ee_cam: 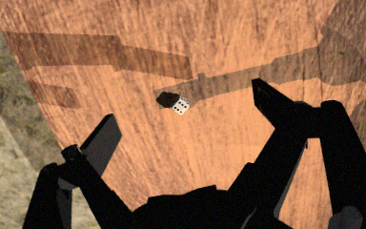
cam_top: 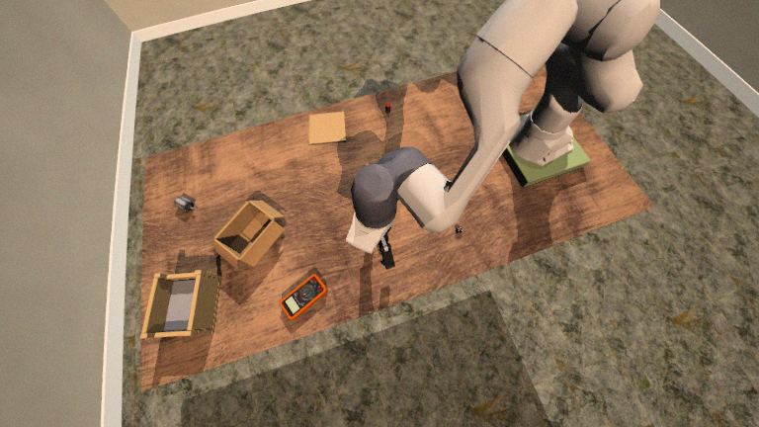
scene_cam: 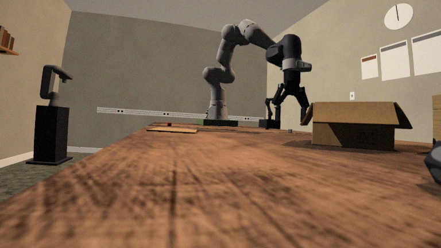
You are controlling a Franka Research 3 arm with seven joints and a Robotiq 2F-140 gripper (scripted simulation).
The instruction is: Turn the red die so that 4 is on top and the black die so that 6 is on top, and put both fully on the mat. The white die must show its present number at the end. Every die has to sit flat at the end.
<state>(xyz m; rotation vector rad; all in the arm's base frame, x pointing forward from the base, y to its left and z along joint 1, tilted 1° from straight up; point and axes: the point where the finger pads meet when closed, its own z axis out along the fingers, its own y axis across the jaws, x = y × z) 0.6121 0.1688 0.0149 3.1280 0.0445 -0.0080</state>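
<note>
Now: hand 5 cm above the white die, 1 cm to the right of it and 1 cm past it. The rest, counted from my hand: cardboard box: 38 cm ahead, 14 cm to the right, 1 cm below; black die: 26 cm behind, 5 cm below, 4 cm to the left; orange multimeter: 26 cm ahead, 9 cm to the left, 4 cm below.
</note>
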